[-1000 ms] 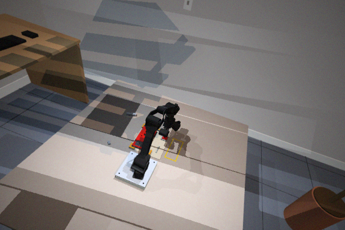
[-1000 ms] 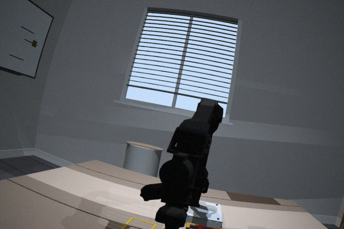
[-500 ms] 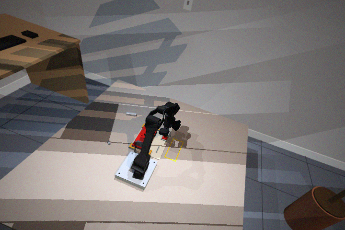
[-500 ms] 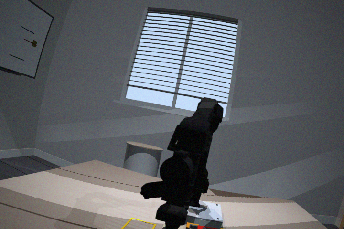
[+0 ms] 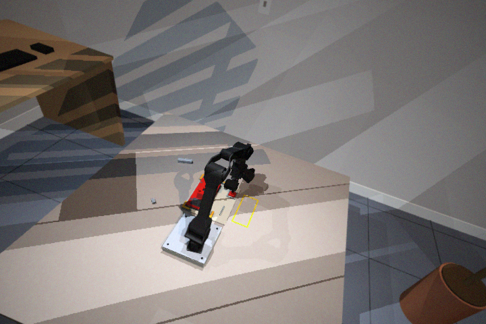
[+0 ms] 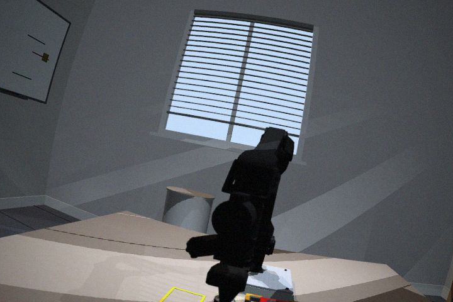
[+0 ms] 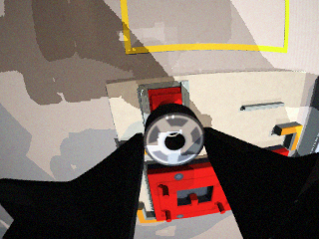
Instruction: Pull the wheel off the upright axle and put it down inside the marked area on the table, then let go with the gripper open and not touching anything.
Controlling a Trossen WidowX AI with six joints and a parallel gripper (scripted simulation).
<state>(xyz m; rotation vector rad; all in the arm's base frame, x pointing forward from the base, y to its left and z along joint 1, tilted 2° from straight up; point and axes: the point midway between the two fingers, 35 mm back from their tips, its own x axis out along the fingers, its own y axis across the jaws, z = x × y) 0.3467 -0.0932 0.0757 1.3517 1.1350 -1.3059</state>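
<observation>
Now: the upright post 40 mm below my gripper tip.
</observation>
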